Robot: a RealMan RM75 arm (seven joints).
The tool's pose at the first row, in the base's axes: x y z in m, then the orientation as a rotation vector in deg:
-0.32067, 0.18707, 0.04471, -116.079, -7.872, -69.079
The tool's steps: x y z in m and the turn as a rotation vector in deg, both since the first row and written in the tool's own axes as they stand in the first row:
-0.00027, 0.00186, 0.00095, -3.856, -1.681, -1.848
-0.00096, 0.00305, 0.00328, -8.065, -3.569, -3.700
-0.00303, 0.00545, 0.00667, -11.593, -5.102, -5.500
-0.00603, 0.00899, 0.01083, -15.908, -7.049, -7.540
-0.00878, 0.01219, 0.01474, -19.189, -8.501, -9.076
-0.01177, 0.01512, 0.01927, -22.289, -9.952, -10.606
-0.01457, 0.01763, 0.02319, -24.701, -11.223, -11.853
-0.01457, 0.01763, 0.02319, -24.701, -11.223, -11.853
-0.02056, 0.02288, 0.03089, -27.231, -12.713, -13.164
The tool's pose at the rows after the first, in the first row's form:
-0.31932, 0.18645, 0.04322, -120.765, -8.369, -69.649
-0.31752, 0.18733, 0.04140, -125.905, -8.771, -70.036
-0.31518, 0.18842, 0.03754, -130.236, -9.352, -70.504
-0.31231, 0.18947, 0.03211, -135.570, -9.937, -70.813
-0.30962, 0.19052, 0.02713, -139.620, -10.356, -71.003
-0.30675, 0.19224, 0.02195, -143.518, -10.888, -71.090
-0.30439, 0.19380, 0.01731, -146.654, -11.449, -70.988
-0.30439, 0.19380, 0.01731, -146.654, -11.449, -70.988
-0.29989, 0.19677, 0.00764, -150.047, -12.135, -70.653

